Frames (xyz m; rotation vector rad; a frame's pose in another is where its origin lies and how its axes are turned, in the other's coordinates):
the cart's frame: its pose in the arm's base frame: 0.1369 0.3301 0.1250 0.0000 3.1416 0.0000
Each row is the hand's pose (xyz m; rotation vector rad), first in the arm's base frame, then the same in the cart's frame.
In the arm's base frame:
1: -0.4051 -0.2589 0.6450 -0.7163 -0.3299 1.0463
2: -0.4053 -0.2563 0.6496 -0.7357 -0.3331 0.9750
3: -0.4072 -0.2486 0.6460 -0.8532 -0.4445 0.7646
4: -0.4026 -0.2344 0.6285 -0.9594 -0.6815 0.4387
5: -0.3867 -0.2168 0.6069 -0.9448 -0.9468 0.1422
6: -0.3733 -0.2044 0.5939 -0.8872 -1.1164 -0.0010
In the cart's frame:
1: 0.5420 -0.5890 -0.5200 1.3951 2.2739 0.9551
2: 0.5422 -0.5864 -0.5246 1.3048 2.3090 0.9845
3: 0.5441 -0.5787 -0.5210 0.9981 2.2737 1.1138
4: 0.5395 -0.5645 -0.5035 0.5397 2.1282 1.1803
5: 0.5236 -0.5469 -0.4819 0.1637 1.9442 1.0876
6: 0.5102 -0.5345 -0.4689 -0.0011 1.8197 0.9790

